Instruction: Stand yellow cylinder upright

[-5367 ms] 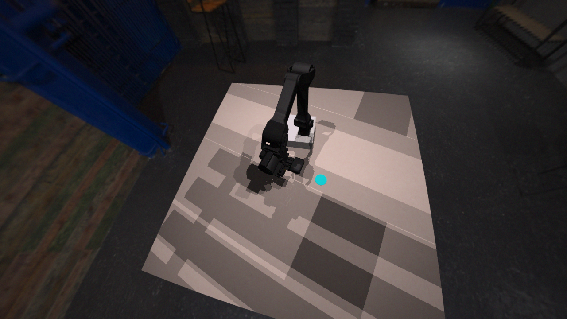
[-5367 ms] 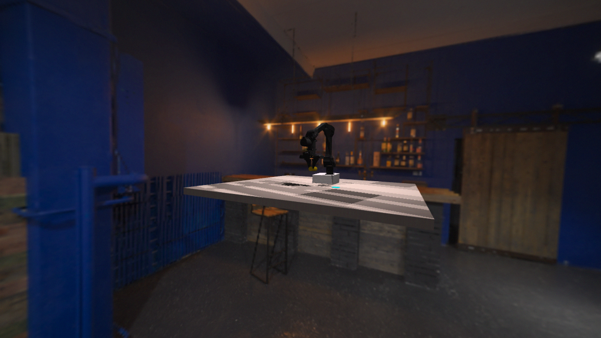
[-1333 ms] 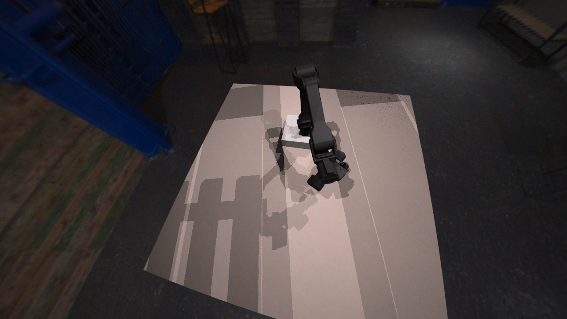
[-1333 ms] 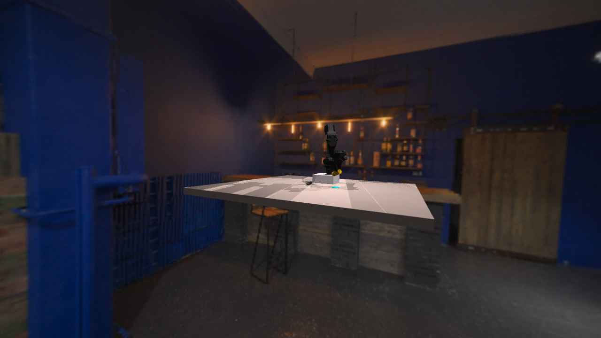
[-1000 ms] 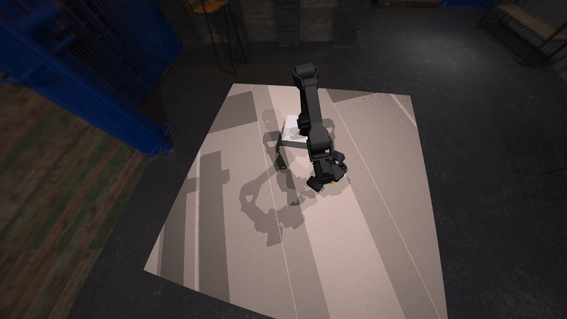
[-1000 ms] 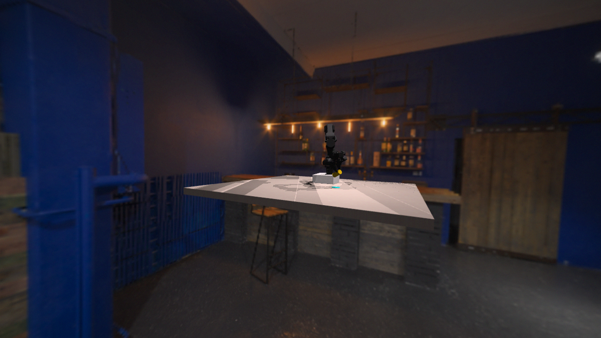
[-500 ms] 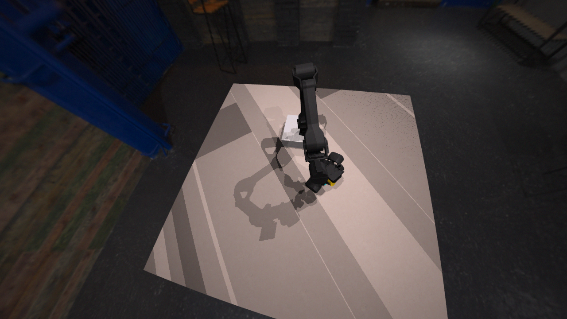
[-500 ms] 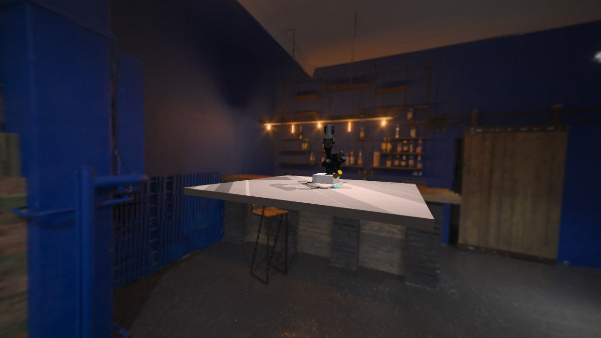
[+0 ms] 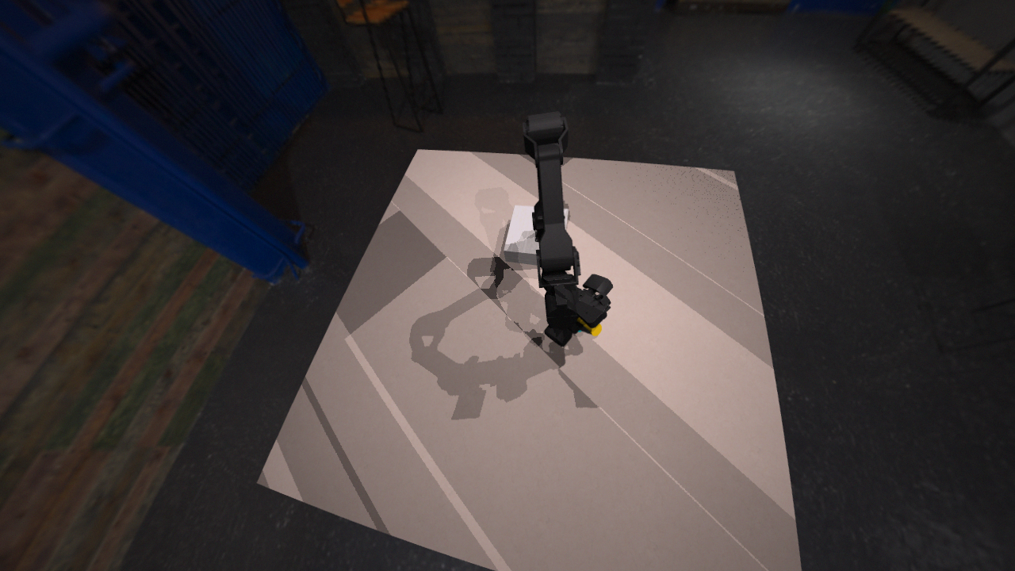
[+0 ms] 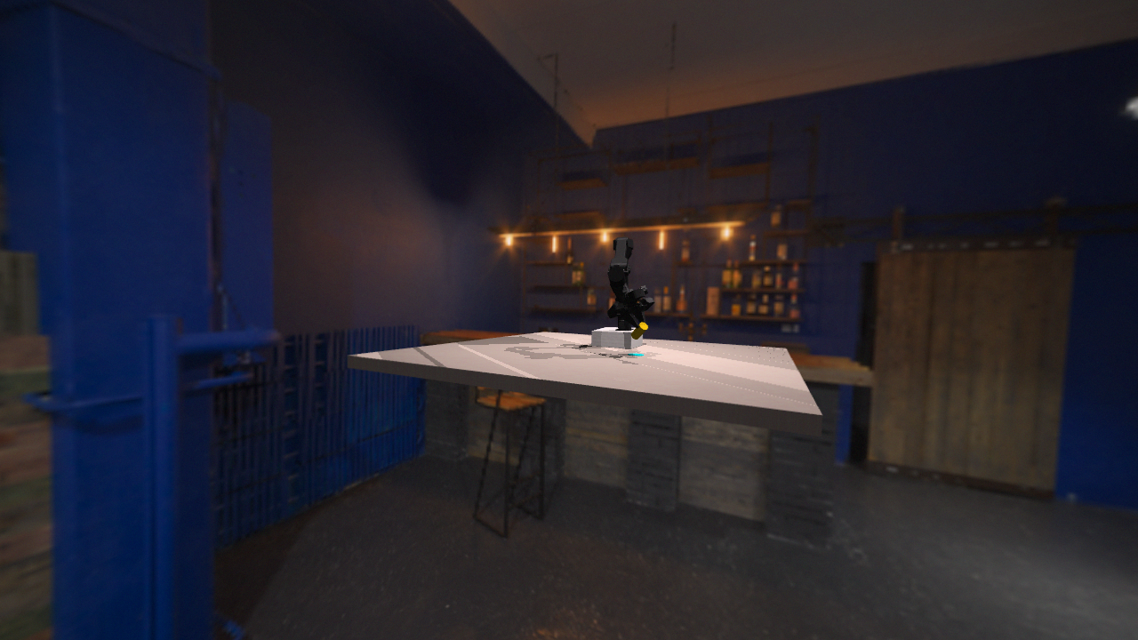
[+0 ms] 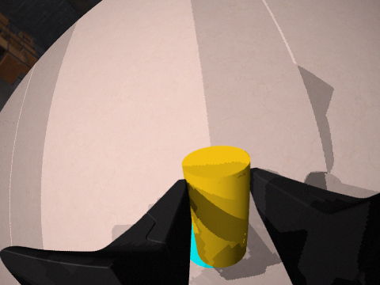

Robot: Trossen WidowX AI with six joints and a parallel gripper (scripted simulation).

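My gripper tip is now 110 mm above the cyan circle, 40 mm past it and 30 mm to the left of it. Also, from my gripper tip: yellow tall cylinder: 20 mm below, 10 mm to the right, 10 mm behind.
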